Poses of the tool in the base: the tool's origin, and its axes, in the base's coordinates. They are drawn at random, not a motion.
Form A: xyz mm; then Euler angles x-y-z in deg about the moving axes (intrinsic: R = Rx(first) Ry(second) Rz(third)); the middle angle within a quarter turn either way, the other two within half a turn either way.
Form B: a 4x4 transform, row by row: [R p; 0 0 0 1], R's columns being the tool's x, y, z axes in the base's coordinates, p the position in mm. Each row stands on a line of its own. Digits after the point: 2 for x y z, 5 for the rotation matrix.
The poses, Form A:
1: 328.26 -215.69 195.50 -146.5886 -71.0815 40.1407
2: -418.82 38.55 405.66 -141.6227 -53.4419 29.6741
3: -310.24 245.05 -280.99 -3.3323 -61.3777 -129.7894
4: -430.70 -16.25 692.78 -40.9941 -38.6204 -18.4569
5: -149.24 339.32 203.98 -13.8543 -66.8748 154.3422
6: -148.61 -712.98 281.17 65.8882 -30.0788 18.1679
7: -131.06 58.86 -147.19 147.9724 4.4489 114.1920
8: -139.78 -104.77 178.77 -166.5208 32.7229 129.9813
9: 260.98 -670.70 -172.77 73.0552 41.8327 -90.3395
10: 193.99 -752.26 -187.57 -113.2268 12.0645 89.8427
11: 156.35 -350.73 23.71 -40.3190 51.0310 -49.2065
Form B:
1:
0.24786 -0.20902 -0.94598 328.26
-0.13992 -0.97393 0.17853 -215.69
-0.95864 0.08811 -0.27064 195.50
0 0 0 1

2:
0.51752 -0.29488 -0.80325 -418.82
0.04519 -0.92801 0.36979 38.55
-0.85448 -0.22767 -0.46694 405.66
0 0 0 1

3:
-0.30657 0.36809 -0.87780 -310.24
-0.79976 -0.59968 0.02784 245.05
-0.51615 0.71056 0.47822 -280.99
0 0 0 1

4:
0.74111 0.24735 -0.62416 -430.70
0.14942 0.84558 0.51252 -16.25
0.65455 -0.47309 0.58971 692.78
0 0 0 1

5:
-0.35402 -0.17006 -0.91965 -149.24
0.22190 -0.97052 0.09404 339.32
-0.90853 -0.17078 0.38132 203.98
0 0 0 1

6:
0.82220 -0.26981 -0.50119 -148.61
-0.30728 0.53079 -0.78984 -712.98
0.47914 0.80341 0.35351 281.17
0 0 0 1

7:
-0.40856 -0.90943 0.07757 -131.06
-0.79020 0.30990 -0.52873 58.86
0.45680 -0.27731 -0.84524 -147.19
0 0 0 1

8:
-0.54056 -0.64465 0.54058 -139.78
-0.66418 0.72139 0.19610 -104.77
-0.51638 -0.25304 -0.81812 178.77
0 0 0 1

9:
-0.00441 0.74508 0.66696 260.98
-0.29523 0.63626 -0.71275 -670.70
-0.95542 -0.20005 0.21716 -172.77
0 0 0 1

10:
0.00268 -0.97791 0.20901 193.99
-0.39490 0.19099 0.89865 -752.26
-0.91872 -0.08495 -0.38566 -187.57
0 0 0 1

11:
0.41088 0.47612 0.77749 156.35
-0.90590 0.11728 0.40693 -350.73
0.10256 -0.87152 0.47951 23.71
0 0 0 1

